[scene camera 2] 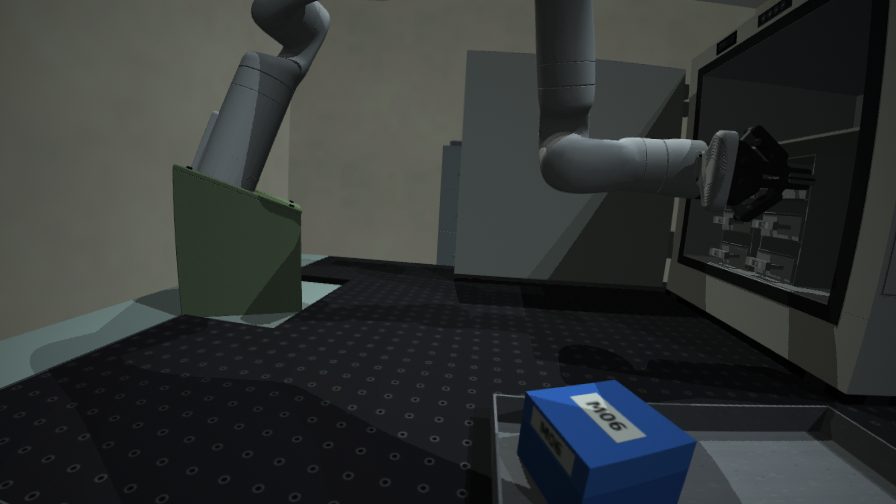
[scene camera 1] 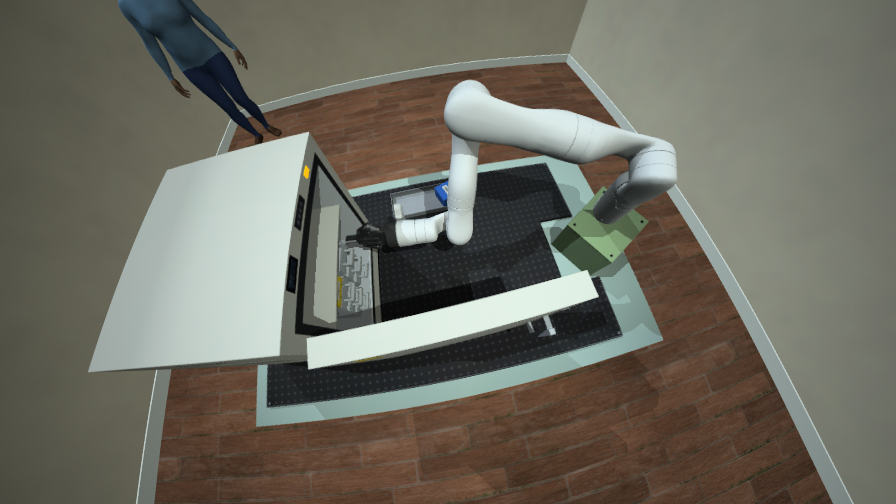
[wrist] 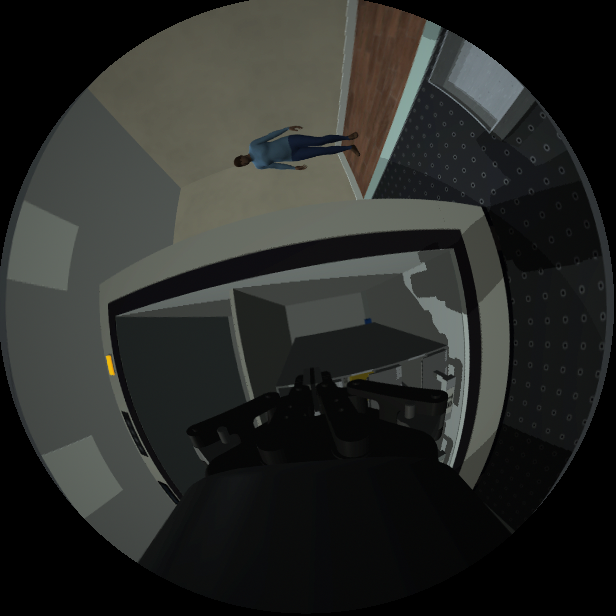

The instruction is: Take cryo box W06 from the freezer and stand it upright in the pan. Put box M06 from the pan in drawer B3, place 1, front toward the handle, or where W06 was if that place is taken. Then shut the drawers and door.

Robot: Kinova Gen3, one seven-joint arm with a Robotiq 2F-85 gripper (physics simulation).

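The blue cryo box M06 (scene camera 2: 601, 438) lies in the grey pan (scene camera 2: 689, 451) with its label facing up; it also shows in the overhead view (scene camera 1: 441, 192). The freezer (scene camera 1: 206, 250) stands with its door (scene camera 1: 451, 319) swung open. My gripper (scene camera 2: 805, 178) is at the freezer opening, pointing in toward the drawer racks (scene camera 2: 758, 244). In the wrist view its fingertips (wrist: 313, 379) meet, with nothing seen between them. I cannot read any W06 label. A small blue object (wrist: 367, 320) sits at the back of a shelf.
The open door juts out across the dotted mat on one side of the arm. The green arm pedestal (scene camera 1: 598, 235) stands at the mat's far edge. A person (scene camera 1: 200, 56) stands behind the freezer. The pan lies beside the arm's forearm.
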